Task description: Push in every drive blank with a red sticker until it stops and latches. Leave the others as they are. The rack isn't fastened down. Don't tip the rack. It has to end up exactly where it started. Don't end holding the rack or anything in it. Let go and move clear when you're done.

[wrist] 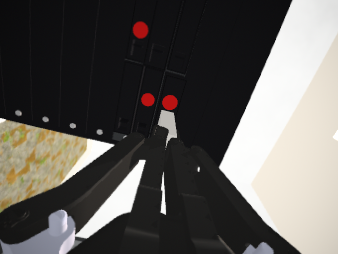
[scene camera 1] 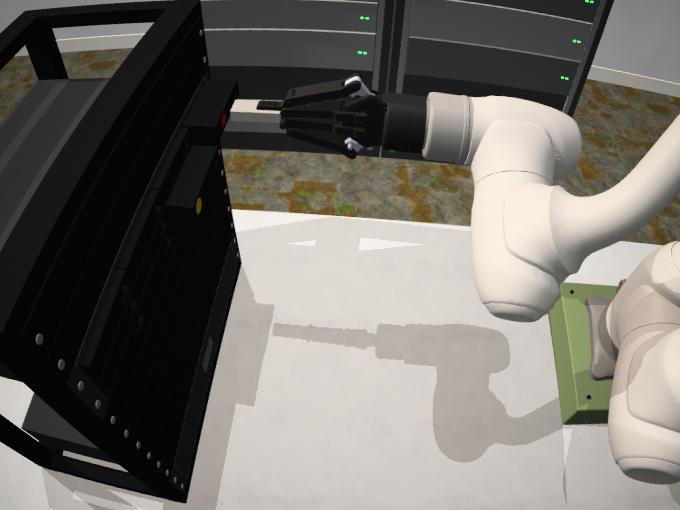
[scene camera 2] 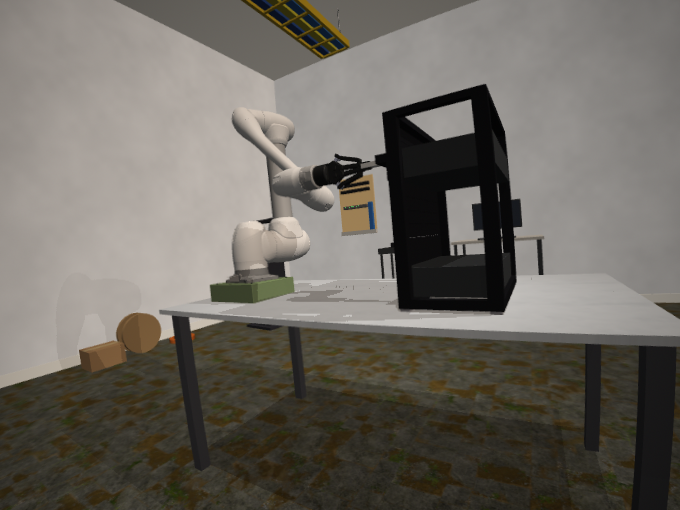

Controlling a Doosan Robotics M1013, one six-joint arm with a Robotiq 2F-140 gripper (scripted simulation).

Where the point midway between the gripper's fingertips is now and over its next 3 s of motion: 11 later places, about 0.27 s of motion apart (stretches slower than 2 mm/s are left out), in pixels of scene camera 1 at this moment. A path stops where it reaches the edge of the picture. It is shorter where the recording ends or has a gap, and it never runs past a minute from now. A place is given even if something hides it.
My gripper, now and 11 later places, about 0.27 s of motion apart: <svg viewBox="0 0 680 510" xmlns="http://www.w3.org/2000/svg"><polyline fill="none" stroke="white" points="233,110 229,109 227,108 224,109 221,110 219,111 214,109 213,109 212,109 211,109 210,109 209,109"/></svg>
